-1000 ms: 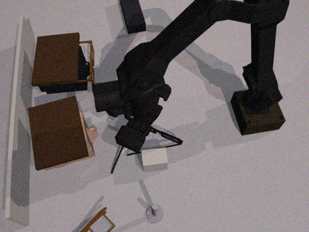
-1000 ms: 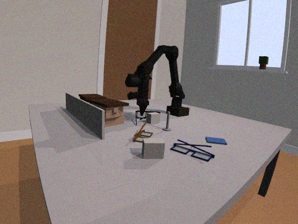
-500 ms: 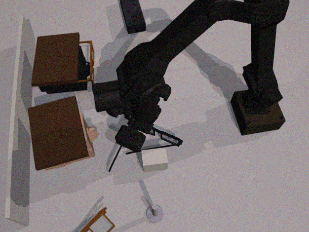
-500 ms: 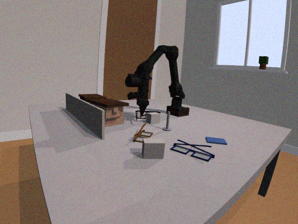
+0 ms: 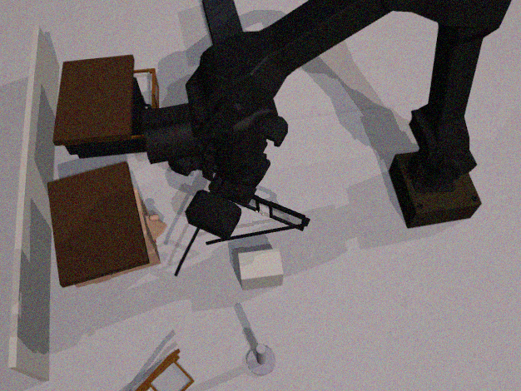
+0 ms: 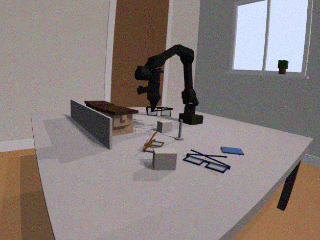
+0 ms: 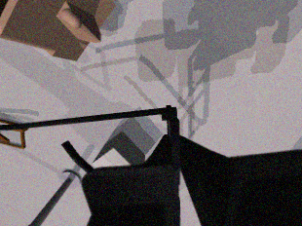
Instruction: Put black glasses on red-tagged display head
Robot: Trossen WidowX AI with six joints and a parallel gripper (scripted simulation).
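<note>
Now: the post stand 220 mm to the left of my gripper tip, 60 mm below it and 20 mm behind it. Round my gripper tip: wall panel (330 mm ahead, 60 mm to the right, 30 mm below); then dark head (210 mm ahead, 190 mm to the right, 30 mm below); then peach head (180 mm ahead, 30 mm to the left, 30 mm below).
</note>
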